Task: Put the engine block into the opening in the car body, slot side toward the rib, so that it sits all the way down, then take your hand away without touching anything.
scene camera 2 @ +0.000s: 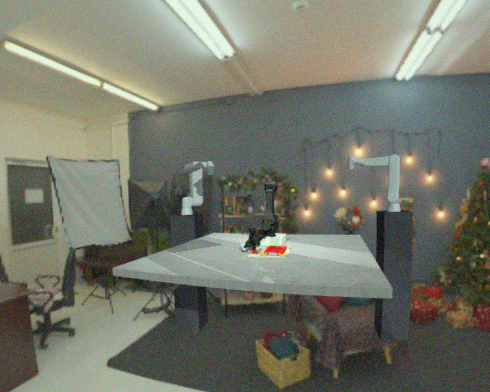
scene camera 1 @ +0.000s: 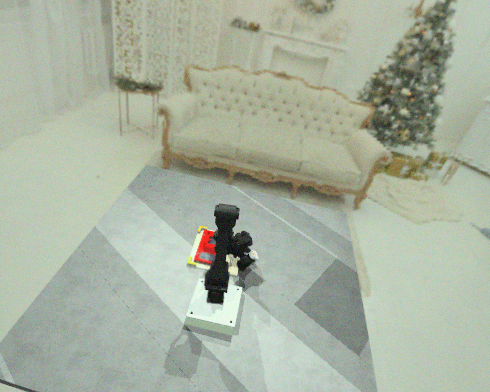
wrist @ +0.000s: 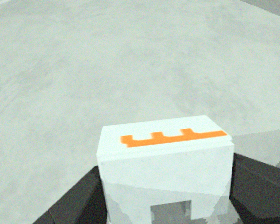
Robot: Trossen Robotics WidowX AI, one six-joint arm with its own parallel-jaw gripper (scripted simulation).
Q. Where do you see an engine block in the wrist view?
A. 188,160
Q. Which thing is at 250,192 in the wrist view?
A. My gripper.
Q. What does my gripper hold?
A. An engine block.
